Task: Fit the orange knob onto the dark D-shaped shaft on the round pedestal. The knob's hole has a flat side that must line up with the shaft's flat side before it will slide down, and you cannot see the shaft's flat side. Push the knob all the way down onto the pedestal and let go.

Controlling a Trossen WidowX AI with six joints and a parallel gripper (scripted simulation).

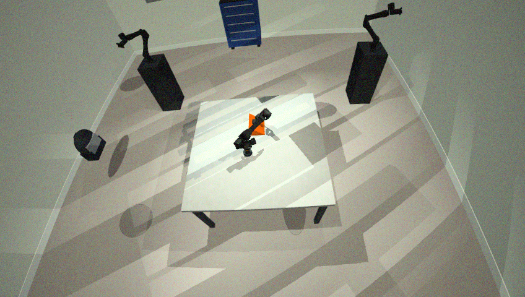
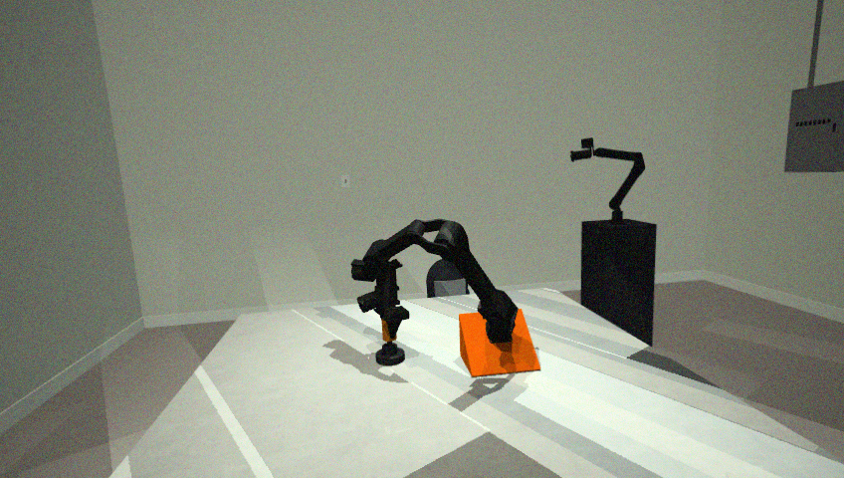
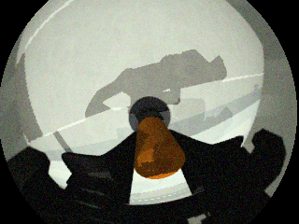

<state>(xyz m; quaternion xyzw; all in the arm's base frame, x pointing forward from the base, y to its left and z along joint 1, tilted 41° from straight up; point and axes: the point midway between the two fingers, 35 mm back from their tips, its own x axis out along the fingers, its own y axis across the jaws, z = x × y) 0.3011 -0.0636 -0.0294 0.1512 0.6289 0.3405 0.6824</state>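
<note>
Now: gripper tip 2 cm below the orange knob. From my gripper tip the other things lie so: round dark pedestal (4 cm below).
</note>
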